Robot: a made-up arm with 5 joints.
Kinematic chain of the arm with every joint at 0, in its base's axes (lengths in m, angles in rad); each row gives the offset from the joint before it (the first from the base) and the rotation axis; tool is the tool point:
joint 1: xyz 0 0 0.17 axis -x
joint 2: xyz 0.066 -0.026 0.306 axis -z
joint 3: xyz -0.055 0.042 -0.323 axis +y
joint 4: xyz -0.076 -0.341 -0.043 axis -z
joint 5: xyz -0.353 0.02 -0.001 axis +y
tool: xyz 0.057 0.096 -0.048
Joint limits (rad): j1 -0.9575..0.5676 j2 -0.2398..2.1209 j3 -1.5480..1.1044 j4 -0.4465..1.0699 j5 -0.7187..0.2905
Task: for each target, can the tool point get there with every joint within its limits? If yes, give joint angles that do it. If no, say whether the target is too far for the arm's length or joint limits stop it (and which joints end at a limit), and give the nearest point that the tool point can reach.
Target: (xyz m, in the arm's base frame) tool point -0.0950 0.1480 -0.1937
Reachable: yes | joints -0.3898 1.3058 -1.2765 0.1157 0.1192
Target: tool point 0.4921 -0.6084 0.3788
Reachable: no: joint limits stop it (at a limit: joint 1, joint 2, joint 3, joint 4, joint 5) | nearest point 0.1850 -0.5126 -0.0095 | short by 0.504 m
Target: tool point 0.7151 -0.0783 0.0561
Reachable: no: joint limits stop it (at a limit: joint 1, joint 2, joint 5) | nearest point 0.2057 0.0826 0.0164 | short by 0.536 m
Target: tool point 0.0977 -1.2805 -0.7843
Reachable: no: too far | nearest point 0.0384 -0.4586 -0.1718 | short by 1.027 m
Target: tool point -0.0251 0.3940 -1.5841
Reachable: no: too far | nearest point -0.0031 0.1255 -0.3889 | short by 1.225 m
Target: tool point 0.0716 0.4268 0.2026
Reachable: yes | joints -0.1897 1.9061 0.1847 0.1350 0.1399
